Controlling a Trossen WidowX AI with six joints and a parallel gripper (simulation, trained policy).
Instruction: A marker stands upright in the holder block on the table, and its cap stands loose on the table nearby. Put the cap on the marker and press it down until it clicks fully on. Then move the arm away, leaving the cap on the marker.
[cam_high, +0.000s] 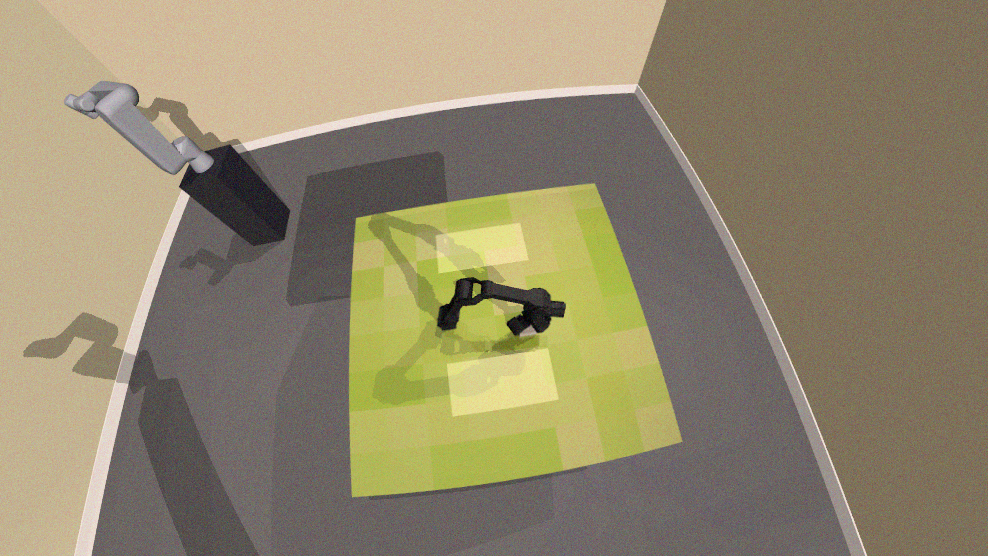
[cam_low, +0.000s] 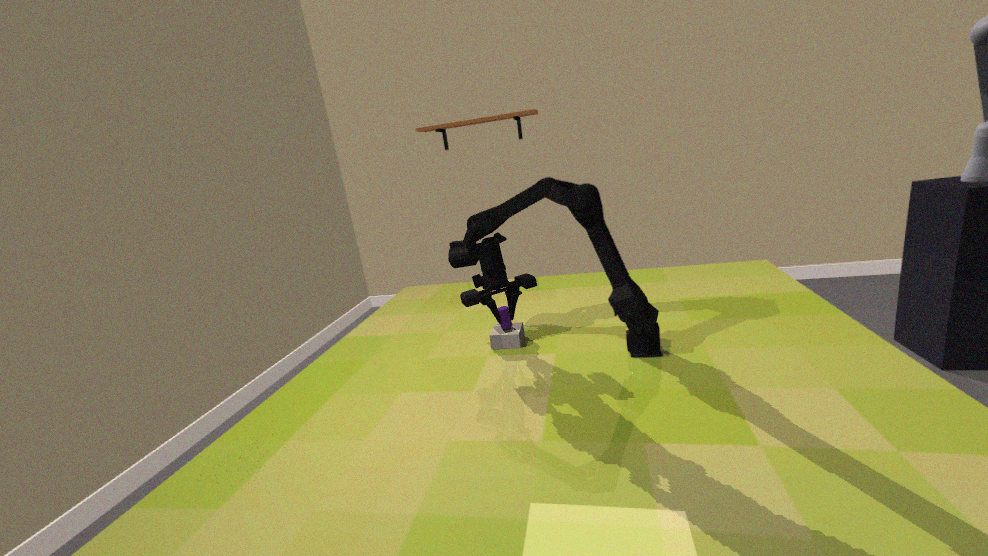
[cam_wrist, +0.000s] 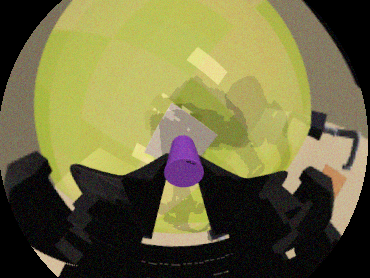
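My gripper tip is 10 mm to the left of the purple cap and 10 mm below it. Round my gripper tip: holder block 10 mm to the right, 40 mm below.
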